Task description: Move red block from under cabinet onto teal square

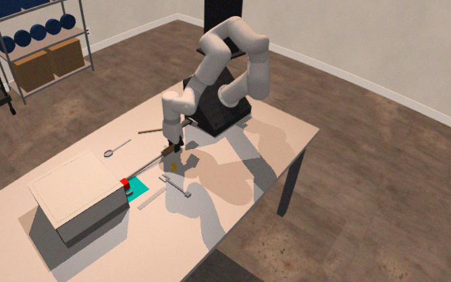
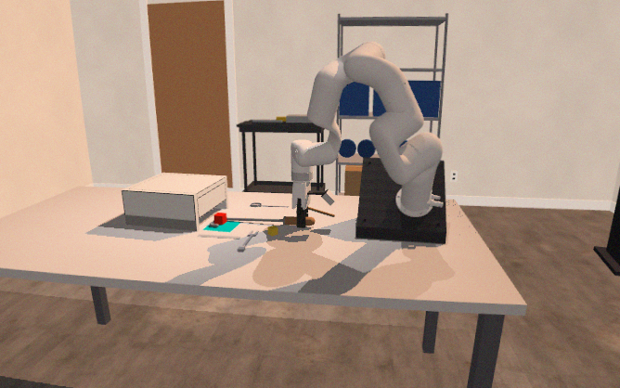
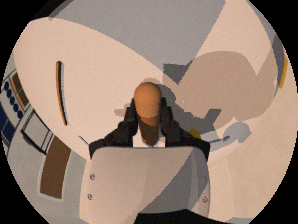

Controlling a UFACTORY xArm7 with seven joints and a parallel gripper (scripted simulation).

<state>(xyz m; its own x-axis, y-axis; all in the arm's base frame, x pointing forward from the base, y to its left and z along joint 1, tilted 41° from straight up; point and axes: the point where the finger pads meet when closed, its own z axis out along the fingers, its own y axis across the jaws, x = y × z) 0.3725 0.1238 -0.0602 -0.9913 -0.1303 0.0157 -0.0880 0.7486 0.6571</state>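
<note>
Right now the yellow block is 7 cm ahead of my hand, 10 cm to the left of it and 1 cm below it. The rest, counted from my hand: grey wrench (13 cm ahead, 18 cm to the left, 2 cm below); then long hook tool (15 cm ahead, 5 cm to the left, 1 cm below); then wooden stick (18 cm to the right, 2 cm below).
</note>
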